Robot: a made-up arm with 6 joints.
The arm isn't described. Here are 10 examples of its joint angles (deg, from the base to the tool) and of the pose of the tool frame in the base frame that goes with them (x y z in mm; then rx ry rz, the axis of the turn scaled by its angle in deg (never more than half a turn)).
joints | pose
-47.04 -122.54 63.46 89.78 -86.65 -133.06 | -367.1 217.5 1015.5 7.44 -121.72 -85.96
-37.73 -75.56 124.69 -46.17 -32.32 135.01 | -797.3 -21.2 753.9 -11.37 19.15 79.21
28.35 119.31 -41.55 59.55 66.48 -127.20 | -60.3 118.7 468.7 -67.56 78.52 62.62
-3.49 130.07 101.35 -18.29 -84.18 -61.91 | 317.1 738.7 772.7 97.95 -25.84 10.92
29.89 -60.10 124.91 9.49 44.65 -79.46 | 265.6 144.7 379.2 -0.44 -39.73 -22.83
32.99 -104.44 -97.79 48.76 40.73 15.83 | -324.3 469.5 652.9 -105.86 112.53 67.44
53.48 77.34 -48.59 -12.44 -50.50 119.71 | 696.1 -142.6 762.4 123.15 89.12 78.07
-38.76 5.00 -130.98 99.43 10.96 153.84 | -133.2 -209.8 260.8 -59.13 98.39 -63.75
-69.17 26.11 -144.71 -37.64 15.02 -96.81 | -135.6 -763.6 732.2 -113.76 62.83 30.63
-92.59 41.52 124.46 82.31 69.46 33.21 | 384.1 -67.1 845.3 -119.87 -60.88 -64.04
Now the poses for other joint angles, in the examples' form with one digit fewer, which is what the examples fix.
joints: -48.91 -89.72 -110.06 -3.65 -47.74 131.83
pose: -777 452 382 36.2 -84.2 43.5
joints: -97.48 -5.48 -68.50 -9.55 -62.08 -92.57
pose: -494 11 1339 134.1 -62.4 72.3
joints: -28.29 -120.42 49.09 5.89 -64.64 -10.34
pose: -196 399 702 139.3 97.2 -46.0
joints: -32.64 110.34 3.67 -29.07 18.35 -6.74
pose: 275 306 768 81.0 -136.1 79.0
